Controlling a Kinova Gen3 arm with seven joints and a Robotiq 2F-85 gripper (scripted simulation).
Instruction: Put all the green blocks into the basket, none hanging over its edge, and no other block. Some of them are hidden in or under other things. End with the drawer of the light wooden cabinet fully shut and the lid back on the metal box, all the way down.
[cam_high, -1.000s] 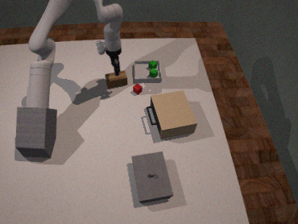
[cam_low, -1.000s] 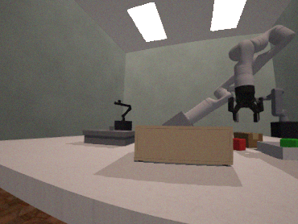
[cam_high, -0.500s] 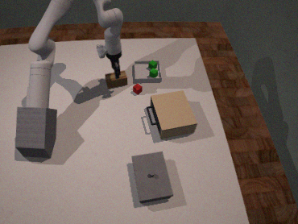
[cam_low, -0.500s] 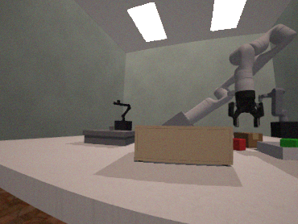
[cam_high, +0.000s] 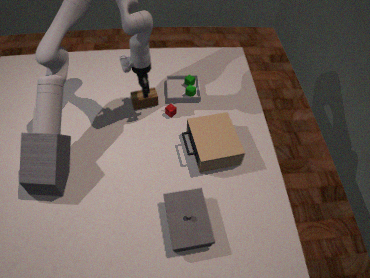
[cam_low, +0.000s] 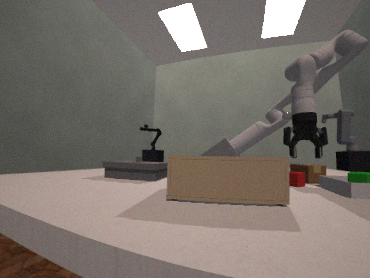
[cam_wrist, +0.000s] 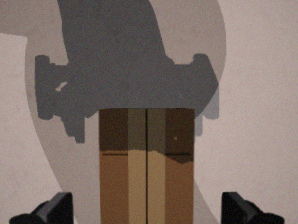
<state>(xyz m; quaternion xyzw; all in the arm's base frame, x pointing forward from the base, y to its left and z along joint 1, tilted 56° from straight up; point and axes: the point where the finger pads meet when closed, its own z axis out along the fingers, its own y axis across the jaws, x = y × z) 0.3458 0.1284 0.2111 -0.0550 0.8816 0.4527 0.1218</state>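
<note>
Right now the cardboard box is 5 cm below my hand. Also, from my hand: basket: 17 cm ahead, 7 cm below, 6 cm to the left; blue block: 7 cm below, 2 cm behind; red block: 11 cm ahead, 7 cm to the right, 7 cm below.
</note>
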